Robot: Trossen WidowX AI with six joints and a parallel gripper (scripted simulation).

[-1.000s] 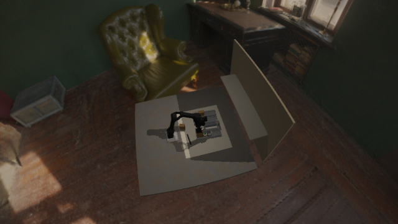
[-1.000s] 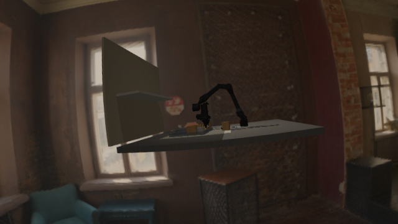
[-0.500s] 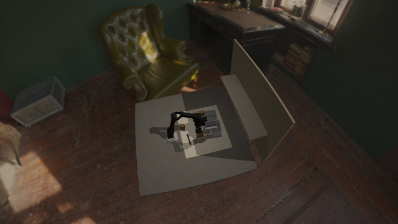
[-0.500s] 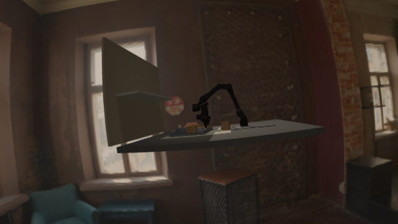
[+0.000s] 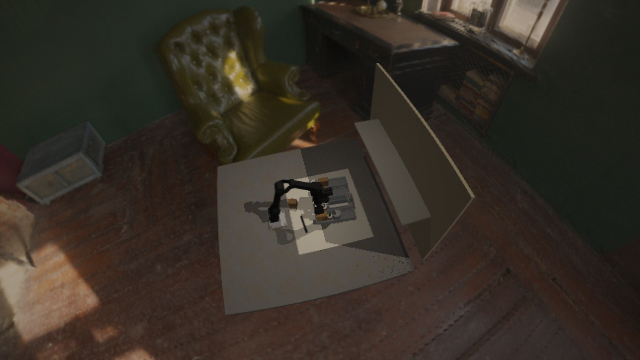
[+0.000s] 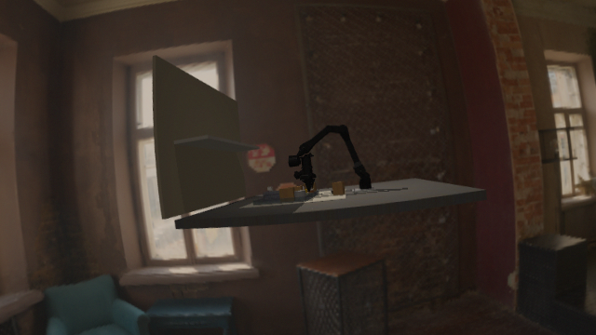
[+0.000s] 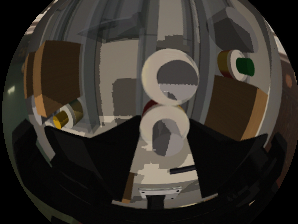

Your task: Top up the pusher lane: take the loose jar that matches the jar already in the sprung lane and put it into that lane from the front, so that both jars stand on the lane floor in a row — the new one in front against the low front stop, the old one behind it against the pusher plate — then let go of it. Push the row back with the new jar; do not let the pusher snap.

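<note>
Right now my gripper tip is 130 mm past the dark rod, 90 mm to the left of it and 20 mm above it. The rest, counted from my gripper tip: lane rack (150 mm ahead, 10 mm to the left, 10 mm below).
</note>
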